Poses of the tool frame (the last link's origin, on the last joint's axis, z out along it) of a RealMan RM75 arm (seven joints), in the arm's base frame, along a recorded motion.
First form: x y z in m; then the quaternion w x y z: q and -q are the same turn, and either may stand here.
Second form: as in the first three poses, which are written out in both.
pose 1, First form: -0.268 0.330 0.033 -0.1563 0.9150 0.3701 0.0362
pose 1, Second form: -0.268 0.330 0.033 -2.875 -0.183 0.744
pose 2, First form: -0.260 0.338 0.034 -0.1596 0.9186 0.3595 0.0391
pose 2, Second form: -0.260 0.338 0.034 -2.868 -0.188 0.720
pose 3, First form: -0.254 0.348 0.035 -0.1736 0.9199 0.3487 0.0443
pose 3, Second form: -0.254 0.348 0.035 -2.843 -0.204 0.694
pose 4, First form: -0.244 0.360 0.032 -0.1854 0.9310 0.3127 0.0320
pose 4, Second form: -0.244 0.360 0.032 -2.805 -0.176 0.618
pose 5, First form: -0.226 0.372 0.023 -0.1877 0.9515 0.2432 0.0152
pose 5, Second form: -0.226 0.372 0.023 -2.781 -0.121 0.479
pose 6, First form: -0.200 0.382 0.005 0.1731 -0.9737 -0.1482 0.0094
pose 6, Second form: -0.200 0.382 0.005 -2.795 -0.033 0.296
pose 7, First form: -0.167 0.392 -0.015 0.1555 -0.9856 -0.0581 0.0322
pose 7, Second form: -0.167 0.392 -0.015 -2.826 0.045 0.125
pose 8, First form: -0.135 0.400 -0.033 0.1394 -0.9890 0.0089 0.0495
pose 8, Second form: -0.135 0.400 -0.033 -2.862 0.101 -0.004
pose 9, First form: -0.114 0.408 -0.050 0.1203 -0.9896 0.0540 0.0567
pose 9, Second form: -0.114 0.408 -0.050 -2.906 0.126 -0.094
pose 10, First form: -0.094 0.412 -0.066 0.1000 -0.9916 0.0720 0.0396
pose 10, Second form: -0.094 0.412 -0.066 -2.947 0.093 -0.136
